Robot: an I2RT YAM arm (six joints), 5 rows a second.
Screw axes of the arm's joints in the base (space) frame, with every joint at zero. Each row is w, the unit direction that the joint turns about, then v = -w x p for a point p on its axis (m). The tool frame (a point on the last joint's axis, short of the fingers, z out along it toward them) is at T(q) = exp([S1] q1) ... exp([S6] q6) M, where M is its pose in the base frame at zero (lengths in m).
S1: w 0 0 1 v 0 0 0
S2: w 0 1 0 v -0.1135 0 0.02
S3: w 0 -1 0 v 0.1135 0 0.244
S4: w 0 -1 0 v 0.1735 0 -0.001
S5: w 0 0 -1 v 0 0.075 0
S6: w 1 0 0 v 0 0.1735 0
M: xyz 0.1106 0 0.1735 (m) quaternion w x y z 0.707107 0 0.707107 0
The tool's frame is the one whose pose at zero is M.
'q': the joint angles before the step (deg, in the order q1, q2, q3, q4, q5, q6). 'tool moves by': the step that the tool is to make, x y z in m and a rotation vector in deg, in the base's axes. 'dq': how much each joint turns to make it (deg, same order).
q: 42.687, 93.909, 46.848, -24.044, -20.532, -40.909
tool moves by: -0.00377, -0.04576, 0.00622, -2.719, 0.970, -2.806
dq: -7.089, -6.764, -4.555, -6.368, 0.194, -4.835
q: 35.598, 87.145, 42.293, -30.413, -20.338, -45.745
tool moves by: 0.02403, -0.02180, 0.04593, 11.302, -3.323, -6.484
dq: -8.056, -6.238, 4.203, -1.158, -7.944, 1.271
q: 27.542, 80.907, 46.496, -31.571, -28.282, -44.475
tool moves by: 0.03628, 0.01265, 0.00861, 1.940, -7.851, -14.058
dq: -0.118, 3.904, 2.982, 13.748, 8.729, 12.078
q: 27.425, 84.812, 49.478, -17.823, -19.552, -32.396
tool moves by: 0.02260, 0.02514, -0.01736, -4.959, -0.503, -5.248
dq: 2.983, 8.660, 4.738, 3.026, 8.578, 4.042
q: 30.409, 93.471, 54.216, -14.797, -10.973, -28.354
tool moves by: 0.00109, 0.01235, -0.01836, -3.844, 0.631, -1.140
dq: 2.180, 3.957, 0.456, 1.115, 4.314, 1.058
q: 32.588, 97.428, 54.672, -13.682, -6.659, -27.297
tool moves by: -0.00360, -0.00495, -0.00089, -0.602, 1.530, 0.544
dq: -0.475, -0.698, -0.591, -1.808, -0.812, -0.695
